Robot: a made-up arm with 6 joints.
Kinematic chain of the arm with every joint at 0, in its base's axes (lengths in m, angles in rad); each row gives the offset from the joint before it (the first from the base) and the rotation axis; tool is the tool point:
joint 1: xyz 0 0 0.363 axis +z
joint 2: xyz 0 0 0 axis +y
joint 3: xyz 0 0 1.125 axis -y
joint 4: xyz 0 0 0 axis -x
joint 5: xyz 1.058 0 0 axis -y
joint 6: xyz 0 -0.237 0 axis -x
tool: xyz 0 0 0
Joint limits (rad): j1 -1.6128..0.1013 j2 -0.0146..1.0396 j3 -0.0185..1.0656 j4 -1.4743..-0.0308 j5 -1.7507..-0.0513 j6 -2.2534..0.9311
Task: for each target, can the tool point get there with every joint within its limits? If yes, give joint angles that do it. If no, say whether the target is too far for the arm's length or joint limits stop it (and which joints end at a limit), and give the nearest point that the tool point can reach.
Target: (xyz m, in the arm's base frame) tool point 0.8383 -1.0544 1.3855
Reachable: yes | joints -0.7649 0.2406 0.3194 -0.7067 -0.9643 -1.0599
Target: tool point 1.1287 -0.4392 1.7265
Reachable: yes | joints -0.2989 0.1395 0.5777 -1.1933 -1.1261 -1.7927
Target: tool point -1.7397 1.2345 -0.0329
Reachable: no: joint limits stop it (at a limit: joint 1, joint 2, joint 3) | nearest point -0.1999 -1.3179 -0.0813 | short by 2.981 m
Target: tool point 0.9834 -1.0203 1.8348
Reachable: yes | joints -0.6944 0.3879 0.9686 -0.8594 -0.6570 -1.5485
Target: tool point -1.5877 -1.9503 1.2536
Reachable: no: too far | nearest point -0.3178 -1.9200 1.2167 | short by 1.271 m
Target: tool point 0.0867 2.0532 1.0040
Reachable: no: joint limits stop it (at a limit: joint 1, joint 2, joint 3, joint 4) | nearest point 1.0376 0.0825 1.2479 | short by 2.202 m
